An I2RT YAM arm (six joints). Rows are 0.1 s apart.
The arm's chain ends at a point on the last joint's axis. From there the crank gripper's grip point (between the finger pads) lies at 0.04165 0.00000 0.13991 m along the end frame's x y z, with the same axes.
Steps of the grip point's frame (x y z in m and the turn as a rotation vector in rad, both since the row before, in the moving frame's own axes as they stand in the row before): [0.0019 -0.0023 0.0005 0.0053 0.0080 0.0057]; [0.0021 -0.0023 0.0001 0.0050 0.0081 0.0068]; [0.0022 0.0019 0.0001 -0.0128 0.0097 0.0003]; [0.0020 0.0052 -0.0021 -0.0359 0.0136 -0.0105]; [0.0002 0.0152 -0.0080 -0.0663 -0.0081 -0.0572]
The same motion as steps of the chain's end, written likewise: [0.0008 -0.0018 0.0008 0.0053 0.0080 0.0057]; [0.0010 -0.0019 0.0004 0.0050 0.0081 0.0068]; [0.0008 0.0001 0.0005 -0.0128 0.0097 0.0003]; [0.0001 0.0006 -0.0014 -0.0359 0.0136 -0.0105]; [0.0011 0.0083 -0.0081 -0.0663 -0.0081 -0.0572]
